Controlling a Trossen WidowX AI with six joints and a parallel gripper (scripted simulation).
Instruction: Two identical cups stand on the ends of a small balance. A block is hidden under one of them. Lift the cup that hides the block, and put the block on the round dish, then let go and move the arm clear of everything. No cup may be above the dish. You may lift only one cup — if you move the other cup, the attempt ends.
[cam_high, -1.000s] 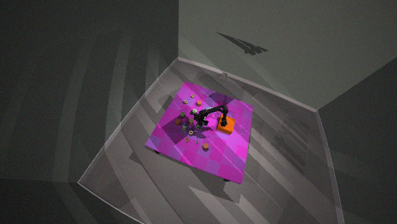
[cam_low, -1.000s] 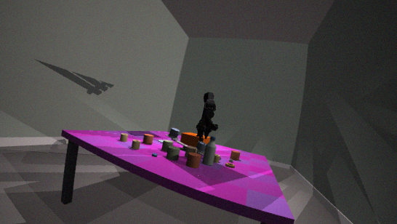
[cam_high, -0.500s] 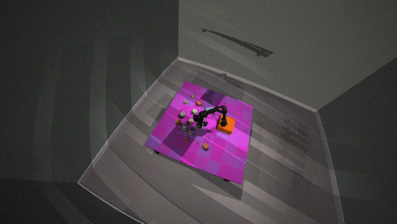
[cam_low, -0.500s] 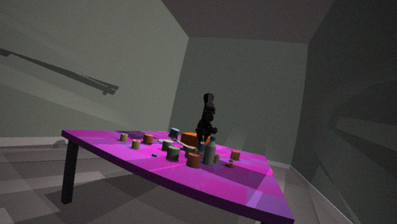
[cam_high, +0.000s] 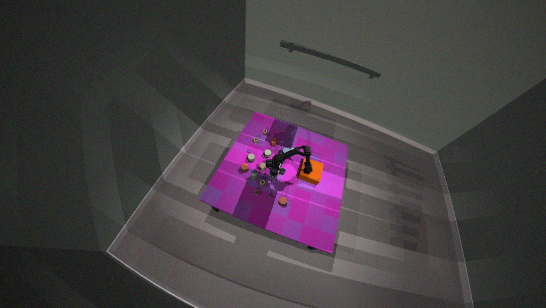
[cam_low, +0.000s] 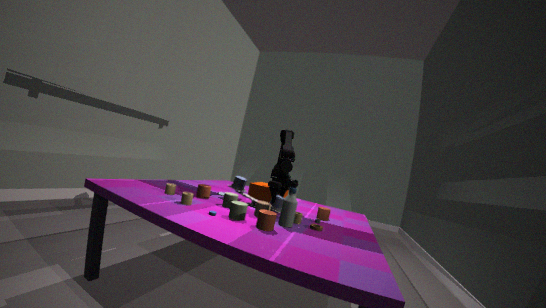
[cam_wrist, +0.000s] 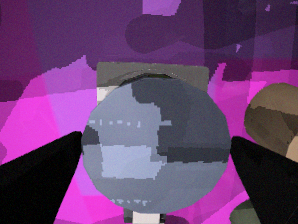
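Now: gripper tip 30 mm above the grey block. Also, from my gripper tip: blue-grey cup 20 mm to the left, 10 mm below; grey bottle 190 mm ahead, 80 mm to the left, 40 mm above.
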